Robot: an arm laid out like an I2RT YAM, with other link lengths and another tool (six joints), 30 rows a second.
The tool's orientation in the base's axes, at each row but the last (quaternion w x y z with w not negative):
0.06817 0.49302 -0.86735 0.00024
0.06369 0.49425 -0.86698 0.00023
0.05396 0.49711 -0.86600 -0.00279
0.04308 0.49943 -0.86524 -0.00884
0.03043 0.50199 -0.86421 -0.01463
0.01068 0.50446 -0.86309 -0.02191
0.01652 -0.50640 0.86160 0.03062
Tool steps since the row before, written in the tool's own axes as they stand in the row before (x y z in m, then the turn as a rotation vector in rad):
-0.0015 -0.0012 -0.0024 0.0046 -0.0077 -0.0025
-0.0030 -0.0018 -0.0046 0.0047 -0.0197 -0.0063
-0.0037 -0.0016 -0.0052 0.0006 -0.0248 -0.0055
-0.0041 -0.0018 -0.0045 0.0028 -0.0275 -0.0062
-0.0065 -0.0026 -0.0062 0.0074 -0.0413 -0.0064
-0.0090 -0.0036 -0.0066 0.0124 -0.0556 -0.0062
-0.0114 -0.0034 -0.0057 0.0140 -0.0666 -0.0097
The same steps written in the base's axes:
0.0021 0.0008 0.0021 0.0046 -0.0077 0.0025
0.0036 0.0019 0.0041 0.0152 -0.0137 0.0055
0.0037 0.0026 0.0047 0.0216 -0.0128 0.0041
0.0040 0.0028 0.0041 0.0229 -0.0160 0.0048
0.0059 0.0044 0.0058 0.0326 -0.0269 0.0044
0.0078 0.0059 0.0065 0.0426 -0.0382 0.0034
0.0085 0.0079 0.0062 0.0514 -0.0452 0.0064

